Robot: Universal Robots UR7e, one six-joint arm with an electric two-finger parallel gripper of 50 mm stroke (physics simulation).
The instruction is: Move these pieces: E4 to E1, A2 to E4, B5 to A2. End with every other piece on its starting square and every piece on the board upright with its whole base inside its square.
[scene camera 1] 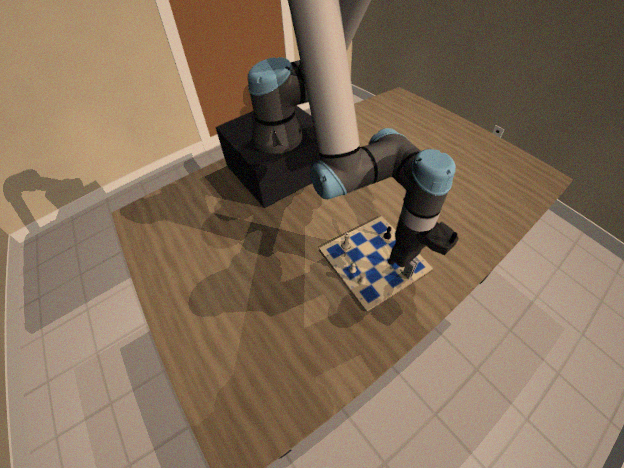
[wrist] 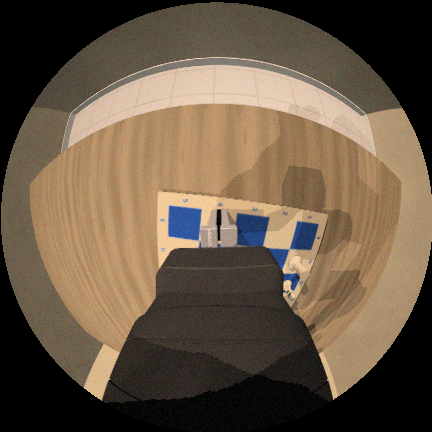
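My gripper is shut with nothing between its fingers, low over the E4 area of the blue and cream board. The fingers cover E4; whether the E4 piece stands behind them I cannot tell. A tall white piece stands upright on A2 in the scene view. A black piece stands upright on B5. Both are hidden by the gripper body in the wrist view. E1 is a bare blue square.
A white piece stands on C1, and a smaller pale piece is beside it on D1; two white pieces also show at the board's right edge in the wrist view. The board lies on a wooden table, near its front edge.
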